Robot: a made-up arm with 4 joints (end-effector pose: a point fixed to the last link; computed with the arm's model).
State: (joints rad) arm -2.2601 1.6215 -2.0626 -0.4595
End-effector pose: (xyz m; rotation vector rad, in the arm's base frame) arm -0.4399 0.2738 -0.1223 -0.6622 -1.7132 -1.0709
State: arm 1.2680 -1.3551 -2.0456 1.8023
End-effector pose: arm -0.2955 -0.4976 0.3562 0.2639 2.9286 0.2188
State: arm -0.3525 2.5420 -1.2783 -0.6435
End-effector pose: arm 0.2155 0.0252 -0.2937 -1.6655 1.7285 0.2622
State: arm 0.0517 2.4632 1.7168 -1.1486
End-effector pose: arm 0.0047 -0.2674 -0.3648 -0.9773 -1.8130 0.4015
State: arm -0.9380 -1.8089 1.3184 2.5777
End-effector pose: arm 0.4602 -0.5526 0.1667 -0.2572 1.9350 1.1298
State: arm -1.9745 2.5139 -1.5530 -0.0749
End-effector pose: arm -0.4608 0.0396 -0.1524 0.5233 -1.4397 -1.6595
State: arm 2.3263 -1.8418 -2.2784 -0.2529
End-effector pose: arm -0.5175 -0.5242 0.1229 1.0601 1.0799 -1.4072
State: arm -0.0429 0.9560 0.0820 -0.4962
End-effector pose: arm 0.0007 0.2763 0.2556 -0.4607 -0.0128 -0.0520
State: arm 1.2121 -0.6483 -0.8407 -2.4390
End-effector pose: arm -0.3488 -0.0394 0.2454 1.6888 0.6916 2.0374
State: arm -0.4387 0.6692 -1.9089 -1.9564
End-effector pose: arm 0.2926 0.2354 0.0506 1.0294 2.3350 0.3425
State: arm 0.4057 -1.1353 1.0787 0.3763
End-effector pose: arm -0.3116 -0.3389 0.5606 0.8140 0.3883 -0.6359
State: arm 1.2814 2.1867 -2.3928 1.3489
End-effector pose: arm 0.4870 0.2059 0.2027 -2.2623 0.9845 1.3284
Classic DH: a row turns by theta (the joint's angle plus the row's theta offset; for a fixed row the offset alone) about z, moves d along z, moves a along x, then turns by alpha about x. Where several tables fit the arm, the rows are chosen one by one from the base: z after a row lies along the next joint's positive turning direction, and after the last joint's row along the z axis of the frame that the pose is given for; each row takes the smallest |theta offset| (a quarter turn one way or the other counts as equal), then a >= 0, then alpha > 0; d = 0 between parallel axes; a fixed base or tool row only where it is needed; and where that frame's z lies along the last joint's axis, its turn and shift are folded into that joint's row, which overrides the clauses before.
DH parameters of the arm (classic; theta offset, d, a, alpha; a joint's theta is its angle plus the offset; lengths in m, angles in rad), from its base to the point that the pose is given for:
base (fixed): 0 0.0492 0 1.5708
joint 1: 1.5708 0.0614 0.0857 -1.5708
joint 2: 1.5708 -0.1467 0.3116 -1.5708
joint 3: 0 -0.3645 -0.0793 1.5708
joint 4: 0 0.1367 -0.1392 1.5708
tool (fixed): -1.5708 0.0536 0 0

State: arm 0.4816 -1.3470 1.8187 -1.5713
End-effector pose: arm -0.2325 -0.1753 0.6053 2.3815 -0.3118 -1.8810
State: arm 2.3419 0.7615 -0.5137 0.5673
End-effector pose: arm -0.3411 0.3440 -0.1287 -1.2228 -1.8191 -1.1856
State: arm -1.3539 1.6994 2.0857 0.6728
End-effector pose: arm -0.4518 0.3627 -0.1316 -2.1005 -0.5336 -0.7395
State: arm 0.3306 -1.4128 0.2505 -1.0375
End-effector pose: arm -0.1240 -0.3054 0.3047 2.4546 -0.0843 0.0849
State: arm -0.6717 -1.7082 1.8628 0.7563
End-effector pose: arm 0.3470 -0.6220 0.4079 0.4634 2.4200 -0.9298
